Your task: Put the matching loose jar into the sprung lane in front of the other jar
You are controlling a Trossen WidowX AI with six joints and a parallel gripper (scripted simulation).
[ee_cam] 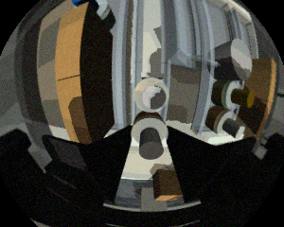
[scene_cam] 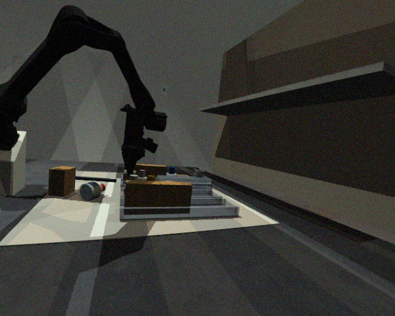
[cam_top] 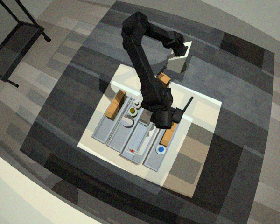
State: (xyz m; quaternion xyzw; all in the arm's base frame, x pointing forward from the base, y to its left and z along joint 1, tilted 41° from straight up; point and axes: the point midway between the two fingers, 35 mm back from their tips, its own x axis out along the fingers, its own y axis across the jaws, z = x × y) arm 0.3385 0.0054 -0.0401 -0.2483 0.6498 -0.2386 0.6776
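My gripper tip is 150 mm short of the sprung lane, 30 mm to the left of it and 30 mm above it. Also, from my gripper tip: brown box: 180 mm behind, 60 mm to the right, 10 mm below; red mark: 220 mm ahead, 40 mm to the right, 20 mm above; black rod: 110 mm behind, 110 mm to the left, 40 mm below.
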